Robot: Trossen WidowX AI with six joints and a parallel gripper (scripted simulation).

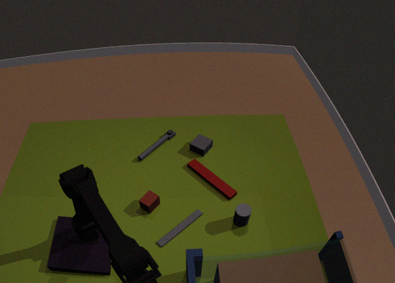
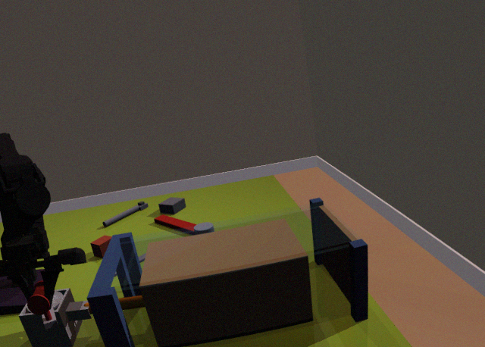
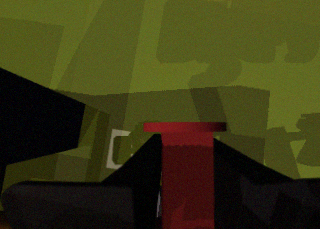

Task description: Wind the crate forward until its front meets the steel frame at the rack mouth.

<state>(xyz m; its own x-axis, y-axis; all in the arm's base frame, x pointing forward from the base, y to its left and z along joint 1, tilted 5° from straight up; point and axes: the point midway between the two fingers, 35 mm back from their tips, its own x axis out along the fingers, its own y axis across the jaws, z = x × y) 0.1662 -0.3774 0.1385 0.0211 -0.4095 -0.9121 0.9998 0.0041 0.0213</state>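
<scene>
Now: gripper tip 2 cm to the right of the red crank grip. The rest, counted from my gripper tip: winch handle: 5 cm to the left, 3 cm below, 1 cm behind; then blue steel frame: 13 cm ahead, 9 cm to the left, 3 cm below; then grey winch: 11 cm to the left, 10 cm below, 5 cm behind.
</scene>
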